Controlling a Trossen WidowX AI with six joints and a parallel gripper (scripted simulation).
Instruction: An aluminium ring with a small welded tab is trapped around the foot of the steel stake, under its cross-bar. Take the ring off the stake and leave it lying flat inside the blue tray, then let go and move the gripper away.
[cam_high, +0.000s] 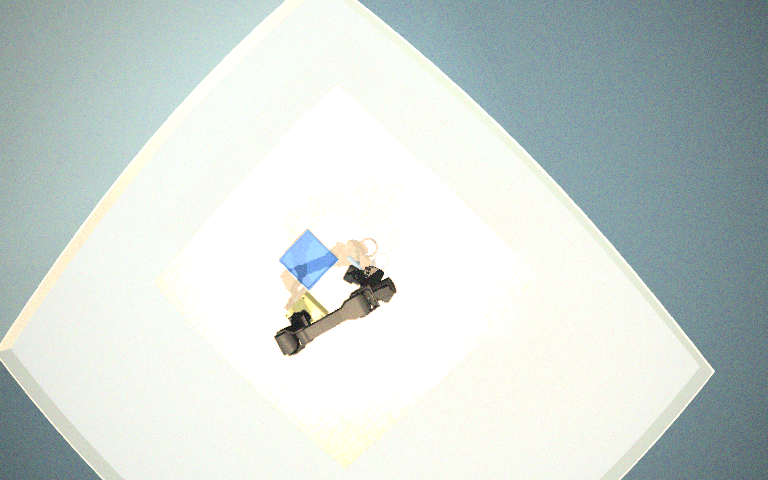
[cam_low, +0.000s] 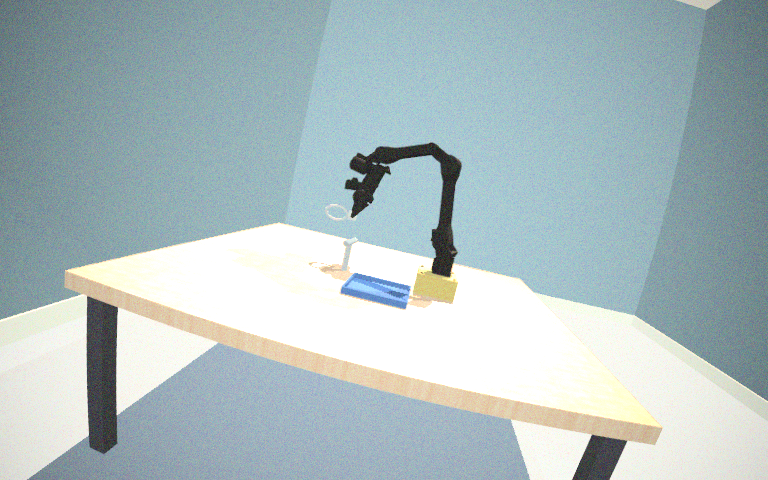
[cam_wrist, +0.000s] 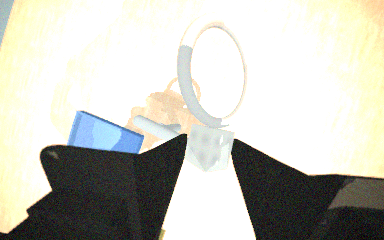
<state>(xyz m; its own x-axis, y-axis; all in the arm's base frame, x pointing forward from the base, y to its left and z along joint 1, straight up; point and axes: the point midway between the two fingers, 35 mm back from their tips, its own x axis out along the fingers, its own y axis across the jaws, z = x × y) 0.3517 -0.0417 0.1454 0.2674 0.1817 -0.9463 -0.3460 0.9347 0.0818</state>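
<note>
My gripper tip is now 40 mm short of the aluminium ring, 10 mm to the right of it and 10 mm below it. Round my gripper tip: blue tray 190 mm behind, 220 mm to the left, 170 mm below.
</note>
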